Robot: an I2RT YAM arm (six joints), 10 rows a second.
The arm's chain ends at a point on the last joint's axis. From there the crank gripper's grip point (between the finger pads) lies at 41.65 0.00 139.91 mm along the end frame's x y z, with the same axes.
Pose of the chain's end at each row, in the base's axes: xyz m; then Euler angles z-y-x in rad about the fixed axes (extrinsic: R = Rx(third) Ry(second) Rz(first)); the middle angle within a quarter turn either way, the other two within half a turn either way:
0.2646 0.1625 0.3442 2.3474 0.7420 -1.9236
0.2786 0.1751 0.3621 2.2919 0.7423 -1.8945
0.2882 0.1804 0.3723 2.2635 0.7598 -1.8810
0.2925 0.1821 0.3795 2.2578 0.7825 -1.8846
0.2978 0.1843 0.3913 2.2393 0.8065 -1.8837
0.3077 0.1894 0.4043 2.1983 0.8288 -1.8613
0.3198 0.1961 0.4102 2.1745 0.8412 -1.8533
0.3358 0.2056 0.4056 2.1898 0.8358 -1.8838
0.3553 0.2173 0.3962 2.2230 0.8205 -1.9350
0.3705 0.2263 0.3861 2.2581 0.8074 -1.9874
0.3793 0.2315 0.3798 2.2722 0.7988 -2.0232
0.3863 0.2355 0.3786 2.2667 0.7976 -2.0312
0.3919 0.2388 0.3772 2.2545 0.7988 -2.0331
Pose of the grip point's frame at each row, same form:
0.3376 0.2675 0.2739 2.3474 0.7420 -1.9236
0.3529 0.2805 0.2937 2.2919 0.7423 -1.8945
0.3653 0.2847 0.3052 2.2635 0.7598 -1.8810
0.3724 0.2842 0.3125 2.2578 0.7825 -1.8846
0.3809 0.2841 0.3247 2.2393 0.8065 -1.8837
0.3943 0.2876 0.3398 2.1983 0.8288 -1.8613
0.4083 0.2930 0.3464 2.1745 0.8412 -1.8533
0.4234 0.3015 0.3389 2.1898 0.8358 -1.8838
0.4404 0.3119 0.3247 2.2230 0.8205 -1.9350
0.4533 0.3192 0.3098 2.2581 0.8074 -1.9874
0.4608 0.3227 0.3001 2.2722 0.7988 -2.0232
0.4678 0.3260 0.2981 2.2667 0.7976 -2.0312
0.4738 0.3286 0.2964 2.2545 0.7988 -2.0331

